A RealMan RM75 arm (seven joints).
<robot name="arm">
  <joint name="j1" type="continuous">
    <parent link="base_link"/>
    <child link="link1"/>
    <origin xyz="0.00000 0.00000 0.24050" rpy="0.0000 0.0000 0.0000"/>
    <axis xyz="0 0 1"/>
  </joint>
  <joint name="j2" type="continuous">
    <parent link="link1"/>
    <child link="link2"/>
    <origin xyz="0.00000 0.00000 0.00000" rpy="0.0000 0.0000 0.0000"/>
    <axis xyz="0 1 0"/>
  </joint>
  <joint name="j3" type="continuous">
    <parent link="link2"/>
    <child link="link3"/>
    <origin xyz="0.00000 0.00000 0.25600" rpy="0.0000 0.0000 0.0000"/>
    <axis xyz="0 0 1"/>
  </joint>
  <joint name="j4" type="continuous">
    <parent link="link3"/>
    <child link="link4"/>
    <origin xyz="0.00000 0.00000 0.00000" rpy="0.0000 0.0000 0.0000"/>
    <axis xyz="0 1 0"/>
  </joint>
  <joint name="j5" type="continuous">
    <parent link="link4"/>
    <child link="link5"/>
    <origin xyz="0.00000 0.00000 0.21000" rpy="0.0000 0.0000 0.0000"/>
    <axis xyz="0 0 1"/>
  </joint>
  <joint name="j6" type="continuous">
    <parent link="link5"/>
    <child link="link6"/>
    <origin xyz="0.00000 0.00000 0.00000" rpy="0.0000 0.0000 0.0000"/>
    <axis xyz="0 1 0"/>
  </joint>
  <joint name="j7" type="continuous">
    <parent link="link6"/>
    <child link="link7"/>
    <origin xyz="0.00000 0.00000 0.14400" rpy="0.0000 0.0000 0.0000"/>
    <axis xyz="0 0 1"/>
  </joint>
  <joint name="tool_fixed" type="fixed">
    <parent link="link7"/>
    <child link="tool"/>
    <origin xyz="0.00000 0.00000 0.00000" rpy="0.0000 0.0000 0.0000"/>
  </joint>
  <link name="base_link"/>
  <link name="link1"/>
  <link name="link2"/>
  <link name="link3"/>
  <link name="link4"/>
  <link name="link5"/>
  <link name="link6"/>
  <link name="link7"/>
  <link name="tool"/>
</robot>
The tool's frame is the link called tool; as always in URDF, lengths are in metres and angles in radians. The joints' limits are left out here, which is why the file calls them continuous.
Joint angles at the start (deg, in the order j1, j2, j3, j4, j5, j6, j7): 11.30, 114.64, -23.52, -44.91, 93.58, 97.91, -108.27
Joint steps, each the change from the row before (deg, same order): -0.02, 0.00, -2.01, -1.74, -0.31, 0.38, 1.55; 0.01, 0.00, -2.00, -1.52, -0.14, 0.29, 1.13; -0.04, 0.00, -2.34, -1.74, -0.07, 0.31, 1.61; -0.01, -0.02, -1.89, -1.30, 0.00, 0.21, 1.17; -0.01, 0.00, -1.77, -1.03, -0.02, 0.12, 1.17; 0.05, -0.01, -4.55, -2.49, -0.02, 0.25, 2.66; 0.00, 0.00, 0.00, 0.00, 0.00, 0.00, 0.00; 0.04, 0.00, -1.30, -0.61, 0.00, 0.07, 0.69
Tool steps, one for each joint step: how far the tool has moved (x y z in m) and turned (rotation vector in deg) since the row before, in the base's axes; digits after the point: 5 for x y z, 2 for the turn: -0.00623, 0.00215, -0.00197, -2.36, -0.71, 1.16; -0.00613, 0.00222, -0.00235, -2.04, -0.79, 1.22; -0.00707, 0.00217, -0.00290, -2.47, -0.63, 1.24; -0.00570, 0.00174, -0.00255, -1.90, -0.52, 1.01; -0.00493, 0.00147, -0.00313, -1.88, -0.30, 0.74; -0.01289, 0.00348, -0.00881, -4.65, -0.92, 2.03; 0.00000, 0.00000, 0.00000, 0.00, 0.00, 0.00; -0.00366, 0.00086, -0.00290, -1.33, -0.23, 0.58
